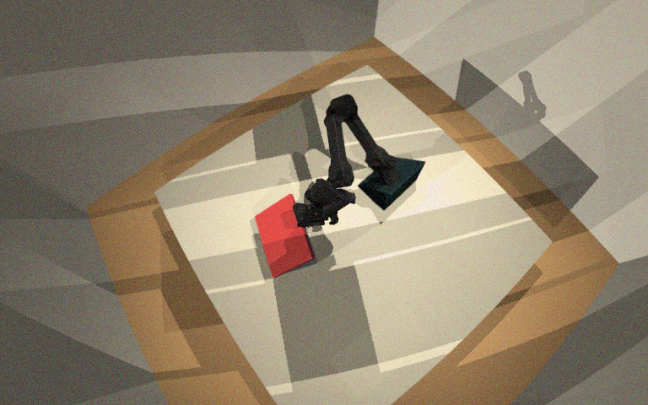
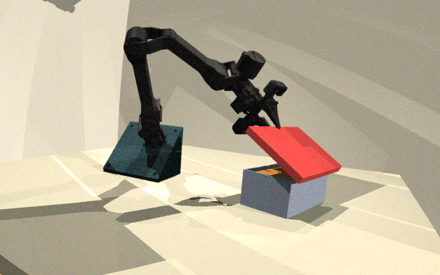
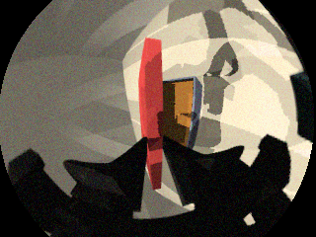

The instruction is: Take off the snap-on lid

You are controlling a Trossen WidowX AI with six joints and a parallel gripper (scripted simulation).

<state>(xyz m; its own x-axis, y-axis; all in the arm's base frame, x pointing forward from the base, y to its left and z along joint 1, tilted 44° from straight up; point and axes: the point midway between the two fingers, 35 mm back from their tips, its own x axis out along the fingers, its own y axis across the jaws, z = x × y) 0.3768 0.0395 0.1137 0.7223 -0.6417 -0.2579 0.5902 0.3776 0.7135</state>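
Now: gripper tip 7 cm short of the red lid, 4 cm above it and 2 cm to the left of it. From my gripper tip the other things lie so: grey-blue storage box: 14 cm below, 5 cm ahead, 2 cm to the right.
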